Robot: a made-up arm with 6 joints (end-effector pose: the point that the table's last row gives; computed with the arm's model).
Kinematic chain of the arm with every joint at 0, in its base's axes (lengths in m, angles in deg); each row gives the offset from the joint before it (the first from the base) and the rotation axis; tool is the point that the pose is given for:
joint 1: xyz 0 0 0.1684 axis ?
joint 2: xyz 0 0.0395 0 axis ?
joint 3: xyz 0 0 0.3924 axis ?
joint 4: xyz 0 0 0.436 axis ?
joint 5: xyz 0 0 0 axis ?
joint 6: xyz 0 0 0.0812 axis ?
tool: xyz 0 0 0
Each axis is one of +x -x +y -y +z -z.
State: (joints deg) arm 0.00 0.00 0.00 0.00 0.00 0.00
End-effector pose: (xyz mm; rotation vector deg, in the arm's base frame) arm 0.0 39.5 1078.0 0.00 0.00 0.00
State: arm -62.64 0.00 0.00 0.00 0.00 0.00
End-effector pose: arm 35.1 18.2 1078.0 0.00 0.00 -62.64
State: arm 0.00 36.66 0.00 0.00 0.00 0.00
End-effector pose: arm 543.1 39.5 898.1 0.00 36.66 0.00
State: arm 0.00 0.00 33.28 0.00 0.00 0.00
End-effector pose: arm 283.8 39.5 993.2 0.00 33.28 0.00
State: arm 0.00 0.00 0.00 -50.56 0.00 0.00
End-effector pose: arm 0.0 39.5 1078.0 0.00 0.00 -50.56
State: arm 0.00 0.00 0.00 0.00 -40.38 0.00
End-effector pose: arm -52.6 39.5 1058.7 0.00 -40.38 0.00
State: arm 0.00 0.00 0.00 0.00 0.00 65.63
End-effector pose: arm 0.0 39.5 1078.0 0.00 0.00 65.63
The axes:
joint 1: +z
joint 2: +y
joint 3: +y
joint 4: +z
joint 5: +y
joint 6: +z

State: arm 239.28 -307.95 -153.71 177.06 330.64 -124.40
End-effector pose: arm 131.8 148.4 346.2 -75.88 -5.45 -57.15
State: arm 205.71 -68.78 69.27 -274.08 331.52 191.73
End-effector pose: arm 328.5 157.2 817.8 -26.89 21.84 120.23
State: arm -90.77 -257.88 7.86 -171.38 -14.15 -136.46
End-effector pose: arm 30.9 -861.2 -108.3 118.18 41.21 -19.99
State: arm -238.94 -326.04 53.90 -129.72 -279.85 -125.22
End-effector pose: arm -325.2 582.6 561.8 -57.27 -50.38 -161.58
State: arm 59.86 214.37 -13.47 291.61 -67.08 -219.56
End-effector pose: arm -276.4 -258.8 -602.2 -26.11 -119.73 -35.63
